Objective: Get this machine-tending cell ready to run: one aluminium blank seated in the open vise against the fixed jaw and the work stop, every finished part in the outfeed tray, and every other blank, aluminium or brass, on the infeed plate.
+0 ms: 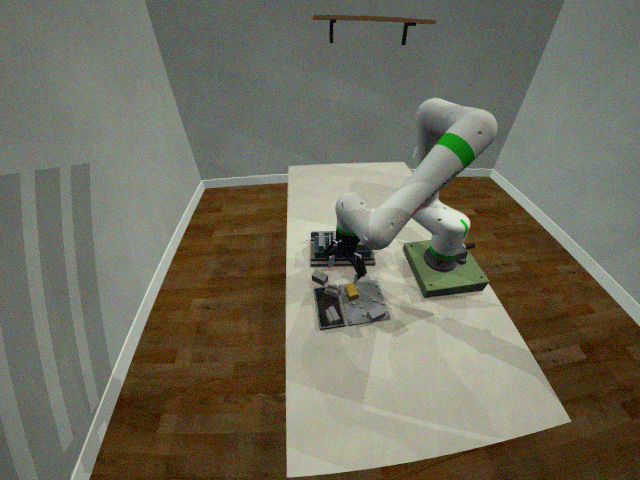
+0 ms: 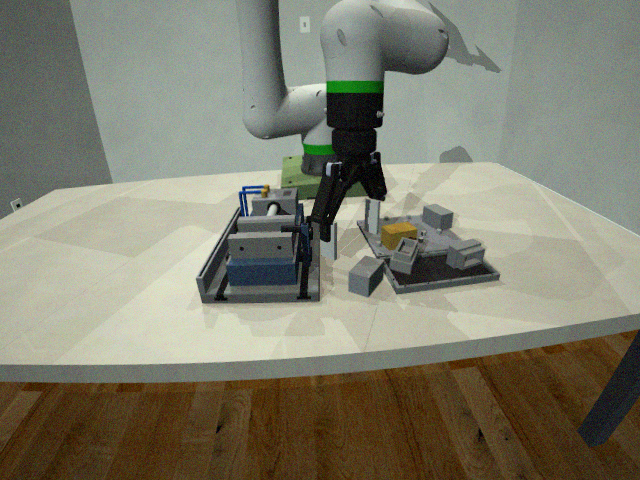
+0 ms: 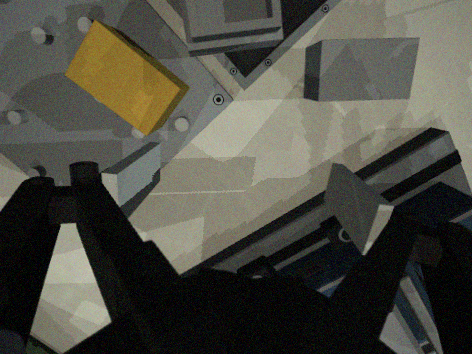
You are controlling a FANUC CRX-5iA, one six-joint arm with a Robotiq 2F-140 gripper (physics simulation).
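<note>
My gripper is wide open and empty, its fingers above the gap between vise and infeed plate. A grey aluminium blank lies on the table between vise and tray, outside the fingers. The brass blank and another aluminium blank are on the infeed plate. One finished part sits tilted in the outfeed tray; another finished part lies farther along. The vise has its jaw gap hidden.
The vise's grey base has a raised side wall on the side away from the plate. Blue lines rise at its rear. The arm's green mounting base stands behind the vise and plate. Small pins stand up from the plate.
</note>
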